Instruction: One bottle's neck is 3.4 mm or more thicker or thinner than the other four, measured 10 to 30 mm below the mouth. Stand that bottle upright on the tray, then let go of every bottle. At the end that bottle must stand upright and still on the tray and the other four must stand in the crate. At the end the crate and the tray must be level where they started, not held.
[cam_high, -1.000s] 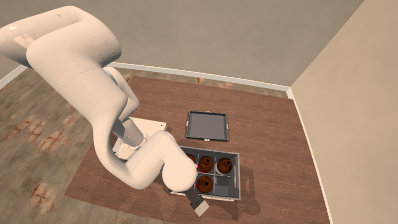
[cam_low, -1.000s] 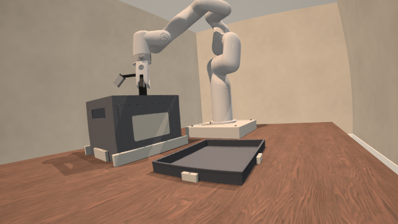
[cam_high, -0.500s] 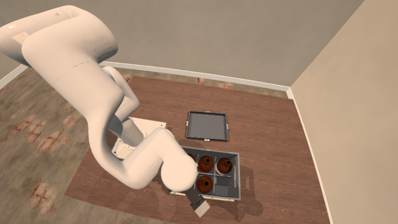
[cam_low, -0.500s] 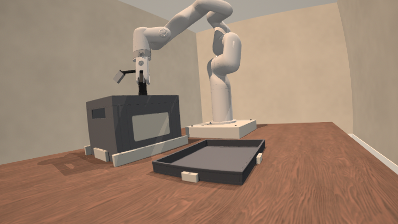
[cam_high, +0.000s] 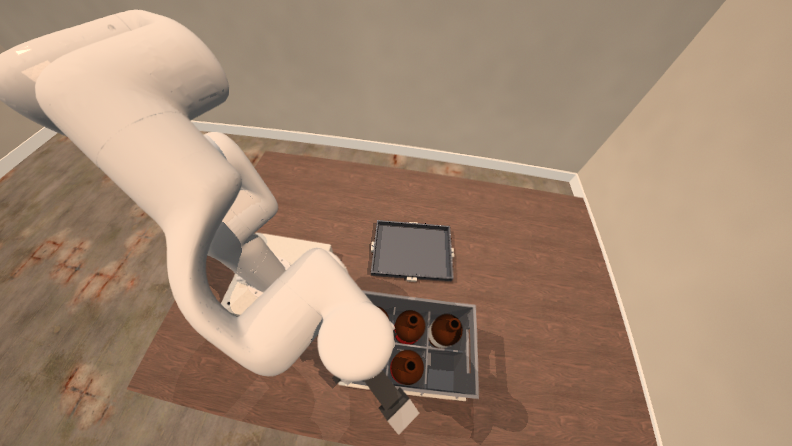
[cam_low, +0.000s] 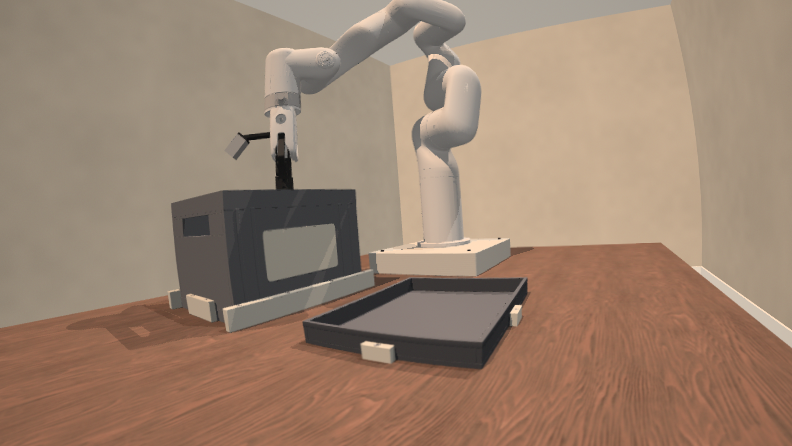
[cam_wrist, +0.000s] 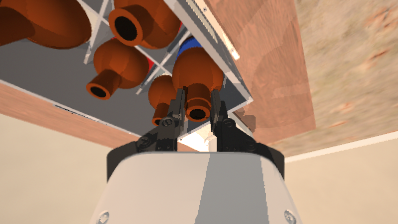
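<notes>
My gripper is now 90 mm short of the dark grey crate, 30 mm to the right of it and 110 mm above it. From my hand the other things lie so: dark tray (140 mm ahead, 320 mm to the left, 180 mm below); then brown bottle (100 mm ahead, 70 mm to the left, 110 mm below).
</notes>
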